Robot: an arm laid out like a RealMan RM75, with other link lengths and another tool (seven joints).
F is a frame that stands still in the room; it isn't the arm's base.
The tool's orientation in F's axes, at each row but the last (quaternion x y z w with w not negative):
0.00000 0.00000 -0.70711 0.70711
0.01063 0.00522 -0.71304 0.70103
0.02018 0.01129 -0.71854 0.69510
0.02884 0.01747 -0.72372 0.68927
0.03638 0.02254 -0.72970 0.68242
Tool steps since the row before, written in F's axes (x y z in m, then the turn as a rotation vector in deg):
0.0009 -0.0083 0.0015 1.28 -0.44 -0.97
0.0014 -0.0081 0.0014 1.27 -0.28 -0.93
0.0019 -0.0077 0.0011 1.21 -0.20 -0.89
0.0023 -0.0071 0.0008 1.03 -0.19 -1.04
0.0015 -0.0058 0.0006 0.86 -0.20 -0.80
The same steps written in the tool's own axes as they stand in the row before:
0.0083 0.0009 0.0015 0.44 1.28 -0.97
0.0080 0.0015 0.0016 0.28 1.27 -0.93
0.0076 0.0022 0.0014 0.20 1.21 -0.90
0.0069 0.0027 0.0012 0.21 1.02 -1.04
0.0056 0.0019 0.0010 0.21 0.86 -0.80

